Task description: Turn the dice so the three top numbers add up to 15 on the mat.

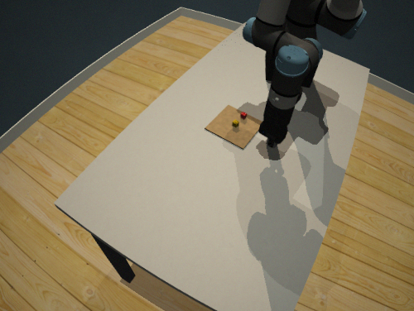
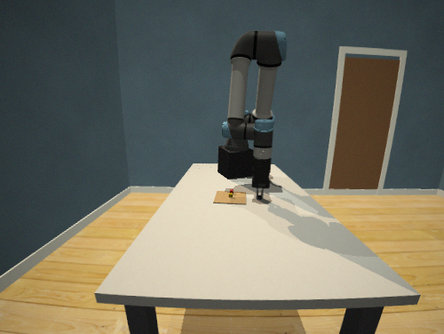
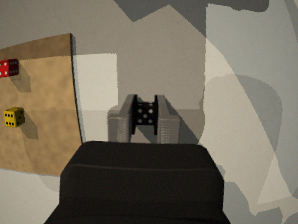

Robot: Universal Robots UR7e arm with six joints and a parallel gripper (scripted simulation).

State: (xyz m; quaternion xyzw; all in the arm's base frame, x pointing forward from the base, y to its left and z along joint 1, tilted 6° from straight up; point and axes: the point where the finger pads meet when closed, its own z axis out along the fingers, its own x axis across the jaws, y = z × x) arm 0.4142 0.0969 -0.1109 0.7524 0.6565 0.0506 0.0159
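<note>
My gripper is now 10 mm above the black die. The rest, counted from my hand: yellow die (130 mm to the right, 10 mm below, 10 mm behind); red die (130 mm to the right, 60 mm behind, 10 mm below); brown mat (130 mm to the right, 20 mm below, 10 mm behind).
</note>
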